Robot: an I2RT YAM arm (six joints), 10 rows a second.
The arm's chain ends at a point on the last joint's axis. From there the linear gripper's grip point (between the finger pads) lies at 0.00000 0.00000 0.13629 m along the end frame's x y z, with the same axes.
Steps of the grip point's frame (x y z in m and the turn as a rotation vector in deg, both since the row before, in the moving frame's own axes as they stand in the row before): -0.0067, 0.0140, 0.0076, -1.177, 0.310, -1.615; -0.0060, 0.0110, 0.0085, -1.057, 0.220, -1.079; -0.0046, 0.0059, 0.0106, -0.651, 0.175, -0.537; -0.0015, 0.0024, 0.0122, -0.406, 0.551, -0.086; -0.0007, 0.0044, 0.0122, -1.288, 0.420, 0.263; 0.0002, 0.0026, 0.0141, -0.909, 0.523, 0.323; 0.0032, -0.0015, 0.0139, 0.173, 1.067, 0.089; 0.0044, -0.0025, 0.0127, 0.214, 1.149, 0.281
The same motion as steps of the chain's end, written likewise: -0.0075, 0.0112, 0.0076, -1.177, 0.310, -1.615; -0.0065, 0.0085, 0.0085, -1.057, 0.220, -1.079; -0.0050, 0.0044, 0.0106, -0.651, 0.175, -0.537; -0.0028, 0.0014, 0.0122, -0.406, 0.551, -0.086; -0.0017, 0.0013, 0.0122, -1.288, 0.420, 0.263; -0.0010, 0.0004, 0.0141, -0.909, 0.523, 0.323; 0.0007, -0.0011, 0.0139, 0.173, 1.067, 0.089; 0.0017, -0.0020, 0.0127, 0.214, 1.149, 0.281
